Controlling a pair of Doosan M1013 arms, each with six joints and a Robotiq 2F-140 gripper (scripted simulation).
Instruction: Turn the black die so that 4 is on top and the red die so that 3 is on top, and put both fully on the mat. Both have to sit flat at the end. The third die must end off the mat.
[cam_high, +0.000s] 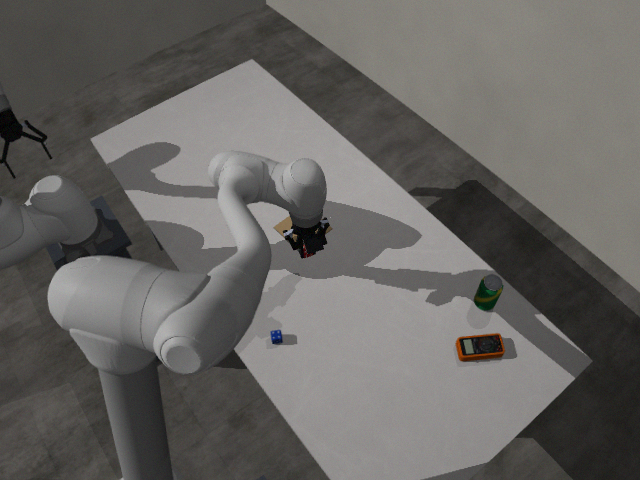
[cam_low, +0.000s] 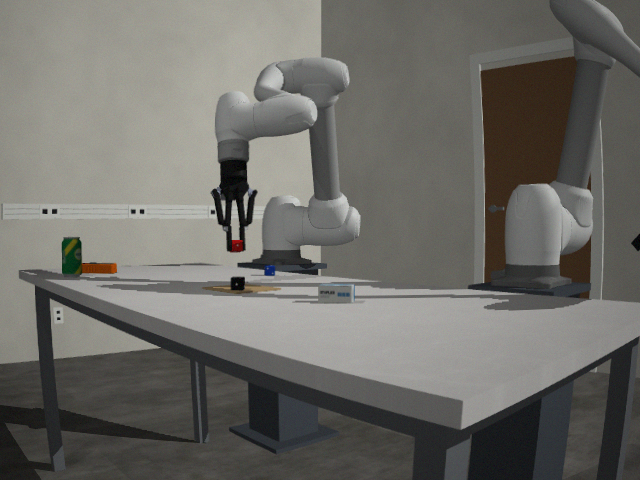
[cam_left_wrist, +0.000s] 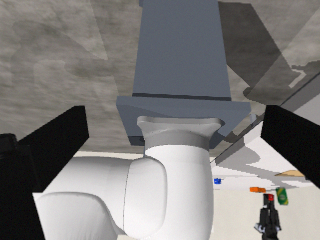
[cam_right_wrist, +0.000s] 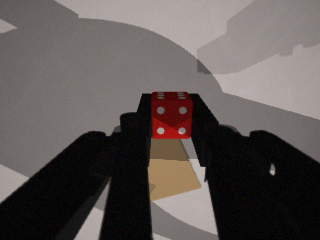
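Note:
My right gripper is now 2 cm above the red die. Round my right hand: black die: 18 cm to the left, 10 cm below, 10 cm ahead; then blue die: 21 cm behind, 15 cm to the right, 11 cm below; then tan mat: 15 cm to the left, 12 cm below, 7 cm ahead.

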